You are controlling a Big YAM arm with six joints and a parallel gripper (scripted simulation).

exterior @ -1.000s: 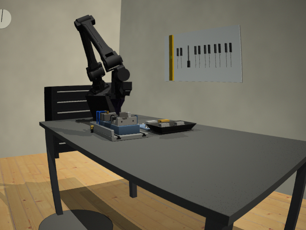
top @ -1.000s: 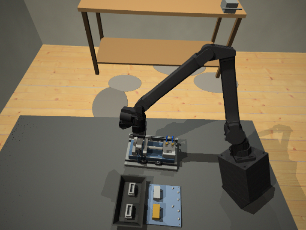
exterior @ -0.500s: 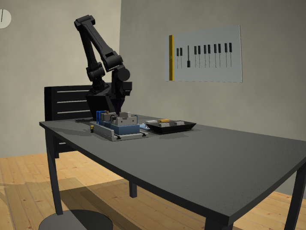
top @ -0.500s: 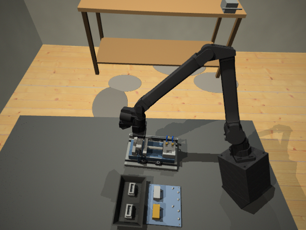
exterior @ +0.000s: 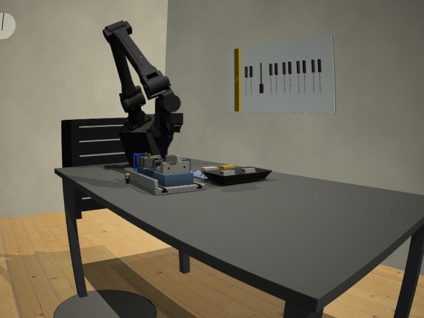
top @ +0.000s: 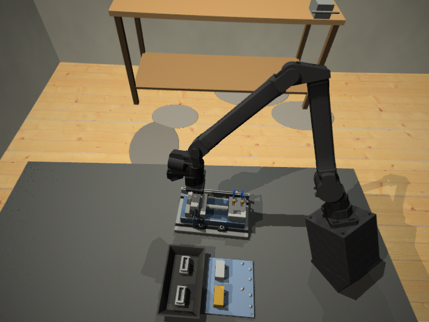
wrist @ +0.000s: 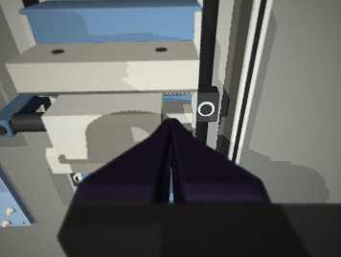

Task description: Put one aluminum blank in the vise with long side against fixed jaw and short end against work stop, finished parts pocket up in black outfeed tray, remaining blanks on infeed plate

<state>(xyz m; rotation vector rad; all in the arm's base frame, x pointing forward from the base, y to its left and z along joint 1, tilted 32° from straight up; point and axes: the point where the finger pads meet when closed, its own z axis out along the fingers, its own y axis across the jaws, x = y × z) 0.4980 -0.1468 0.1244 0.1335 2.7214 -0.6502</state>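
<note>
Right now the gray aluminum blank is 30 mm to the left of my hand and 20 mm below it. The rest, counted from my hand: moving jaw: 40 mm to the left, 40 mm below, 30 mm behind; then fixed jaw: 40 mm below, 30 mm to the left, 30 mm ahead; then work stop rod: 80 mm to the left, 30 mm below, 10 mm ahead.
</note>
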